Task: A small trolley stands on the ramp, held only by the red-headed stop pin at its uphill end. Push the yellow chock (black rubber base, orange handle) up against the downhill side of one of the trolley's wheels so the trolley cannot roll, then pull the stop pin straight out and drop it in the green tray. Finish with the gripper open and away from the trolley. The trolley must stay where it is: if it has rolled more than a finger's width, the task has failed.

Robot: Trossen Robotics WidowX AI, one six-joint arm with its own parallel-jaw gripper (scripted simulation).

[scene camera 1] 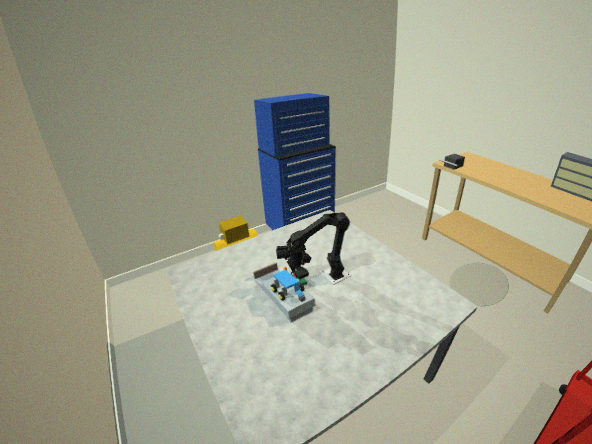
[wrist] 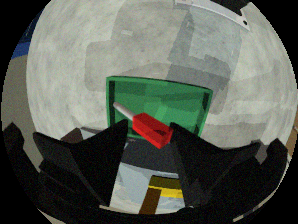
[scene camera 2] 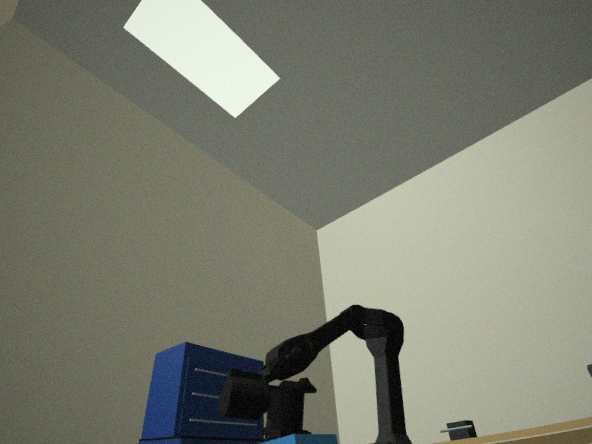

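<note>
The gripper (wrist: pixel 148 125) is visible. A red-headed stop pin (wrist: pixel 152 129) is visible too; in scene camera 2 the pin is out of frame. A yellow chock (wrist: pixel 158 186) is likewise visible; in scene camera 2 the chock is out of frame.
</note>
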